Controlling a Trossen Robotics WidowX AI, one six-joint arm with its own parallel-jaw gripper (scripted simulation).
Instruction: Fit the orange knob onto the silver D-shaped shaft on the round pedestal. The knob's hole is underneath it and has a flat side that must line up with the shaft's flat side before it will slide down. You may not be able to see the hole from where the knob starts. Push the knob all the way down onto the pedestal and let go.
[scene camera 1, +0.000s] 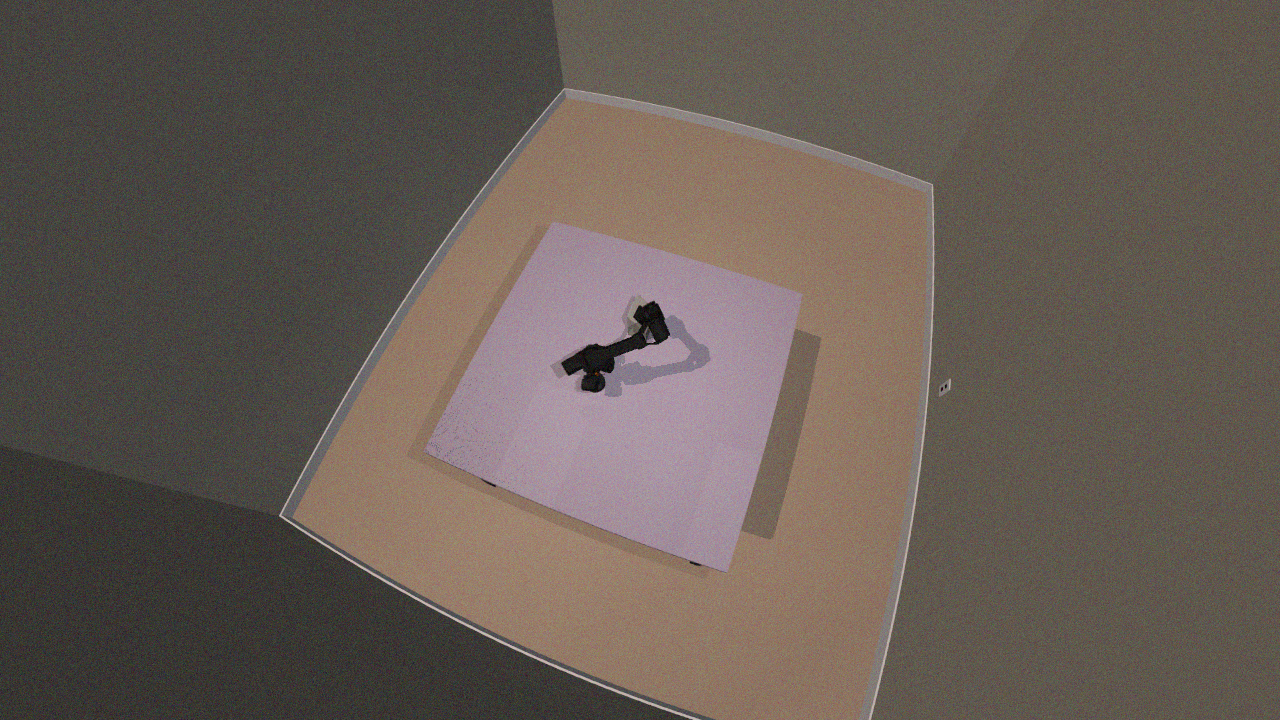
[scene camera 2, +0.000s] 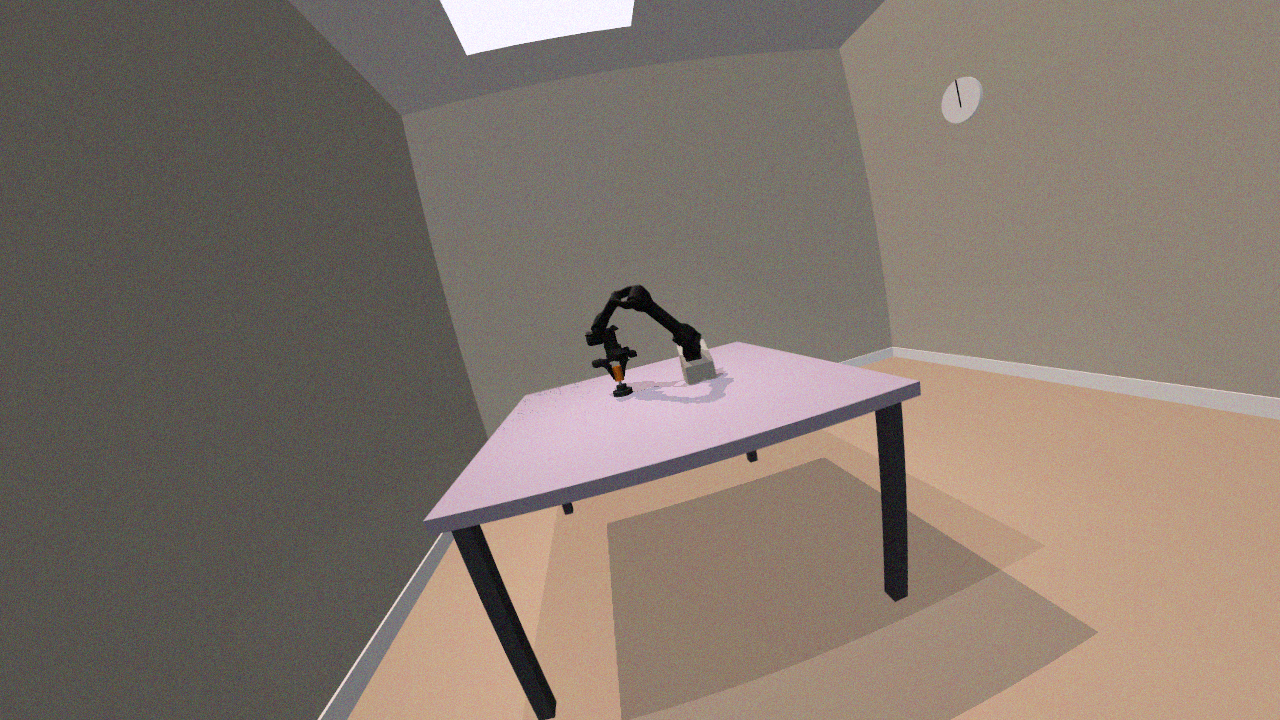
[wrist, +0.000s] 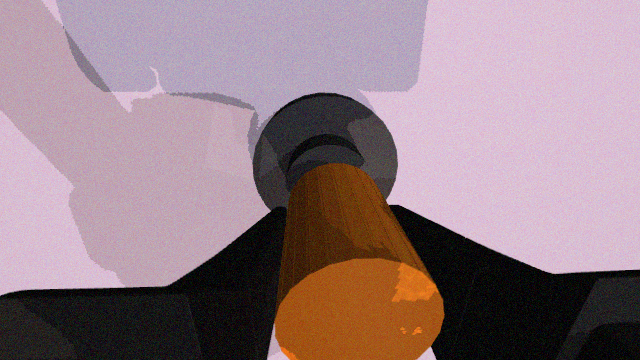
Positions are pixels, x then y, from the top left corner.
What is my gripper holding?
An orange knob.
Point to my gripper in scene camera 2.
At 619, 378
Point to my gripper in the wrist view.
337, 216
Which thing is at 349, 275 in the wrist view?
An orange knob.
